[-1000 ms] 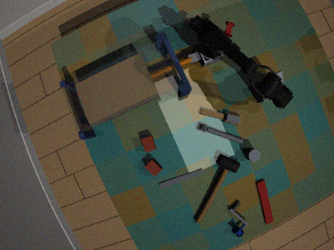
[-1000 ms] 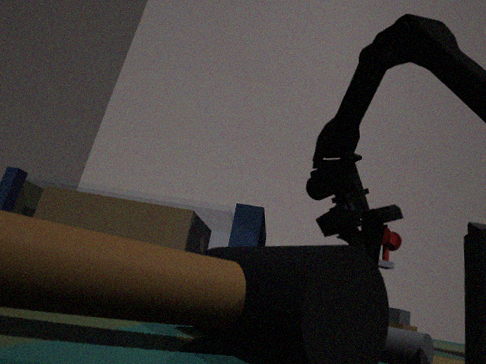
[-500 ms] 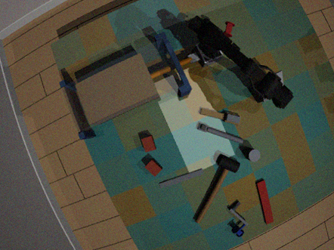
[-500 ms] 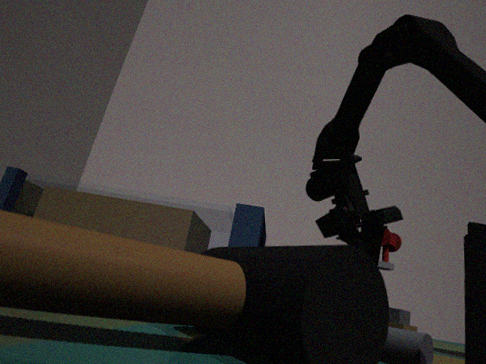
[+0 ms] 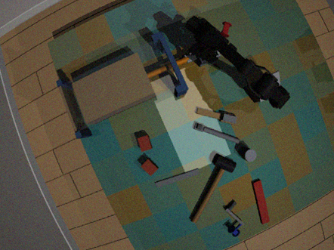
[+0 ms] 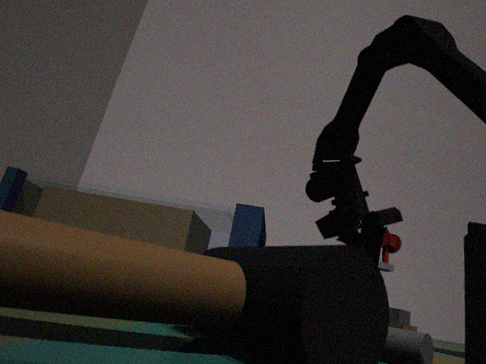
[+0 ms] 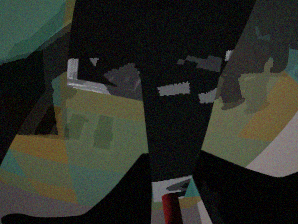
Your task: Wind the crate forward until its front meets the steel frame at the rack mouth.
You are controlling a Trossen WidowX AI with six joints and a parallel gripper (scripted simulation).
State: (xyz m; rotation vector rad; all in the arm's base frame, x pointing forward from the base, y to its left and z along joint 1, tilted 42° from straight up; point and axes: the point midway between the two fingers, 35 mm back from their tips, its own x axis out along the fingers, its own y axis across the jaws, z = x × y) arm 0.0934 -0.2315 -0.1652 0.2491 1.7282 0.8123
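The red knob is 50 mm above my gripper tip, 30 mm behind it and 10 mm to the right of it. Round my gripper tip: red-knobbed crank (20 mm above); grey winch (80 mm below, 50 mm ahead, 10 mm to the left); blue steel frame (220 mm ahead, 10 mm below).
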